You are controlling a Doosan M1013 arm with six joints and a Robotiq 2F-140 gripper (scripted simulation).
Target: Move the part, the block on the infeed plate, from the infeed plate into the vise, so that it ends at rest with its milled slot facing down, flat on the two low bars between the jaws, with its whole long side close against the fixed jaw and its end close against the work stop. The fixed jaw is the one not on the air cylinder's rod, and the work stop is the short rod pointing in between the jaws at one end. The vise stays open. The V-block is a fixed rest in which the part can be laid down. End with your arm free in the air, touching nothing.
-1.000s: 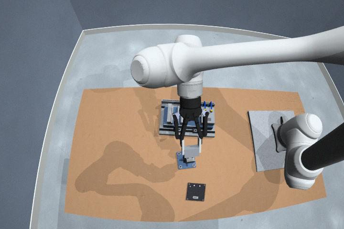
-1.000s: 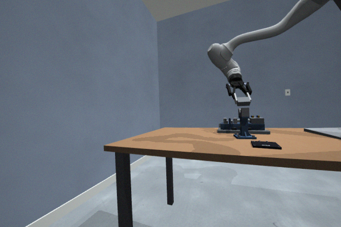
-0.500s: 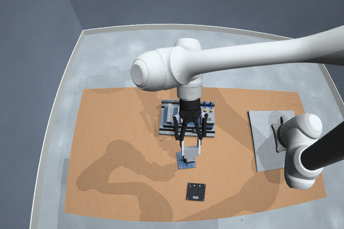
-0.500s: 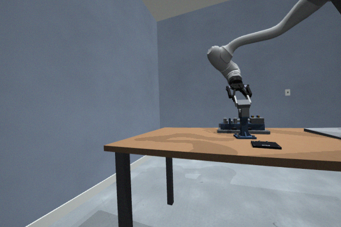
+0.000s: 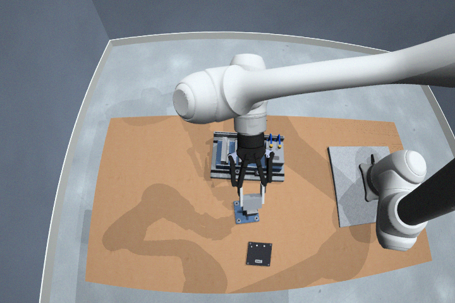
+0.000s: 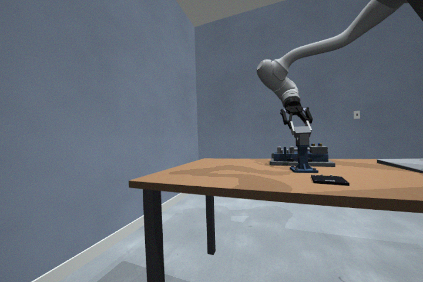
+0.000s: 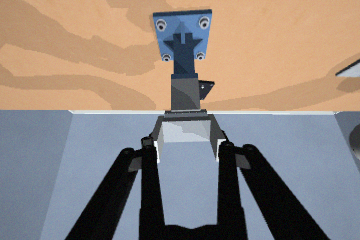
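Right now the V-block post is 2 cm to the left of my hand and 13 cm below it. Also, from my hand: cylinder rod 4 cm behind, 19 cm to the right, 11 cm below; then part 1 cm to the left, 2 cm below; then work stop 5 cm ahead, 15 cm to the right, 10 cm below.
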